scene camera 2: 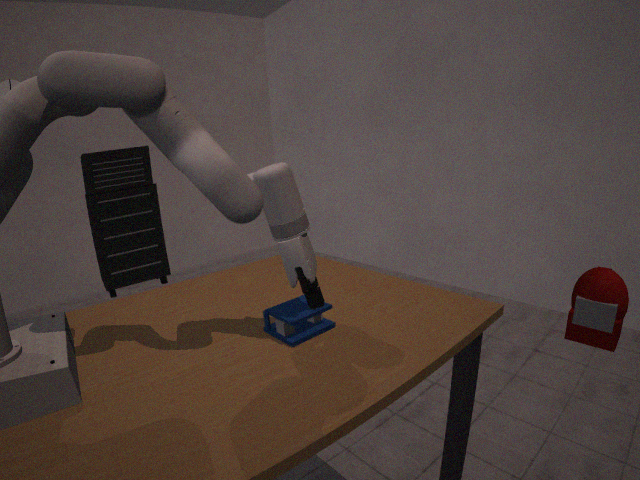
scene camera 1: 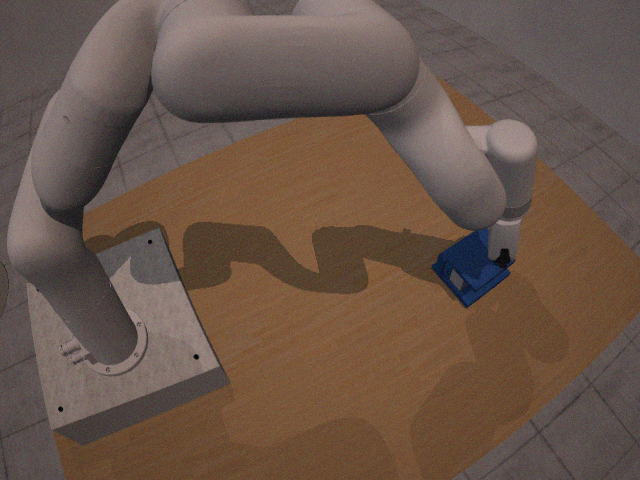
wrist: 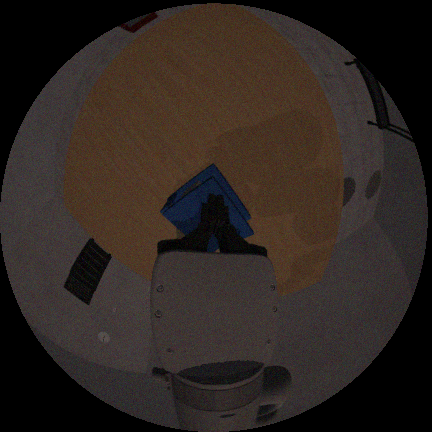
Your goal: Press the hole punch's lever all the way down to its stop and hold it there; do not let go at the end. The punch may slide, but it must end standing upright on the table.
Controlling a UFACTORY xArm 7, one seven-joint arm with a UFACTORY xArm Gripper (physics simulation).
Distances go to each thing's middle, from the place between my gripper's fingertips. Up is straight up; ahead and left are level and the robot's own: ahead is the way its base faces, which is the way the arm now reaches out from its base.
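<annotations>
Blue hole punch [scene camera 1: 447, 274]: my gripper is 3 cm above it, 3 cm past it and 4 cm to the right of it. Blue lever [scene camera 1: 468, 257]: 2 cm below my hand, 3 cm behind it and 3 cm to the left of it.
</annotations>
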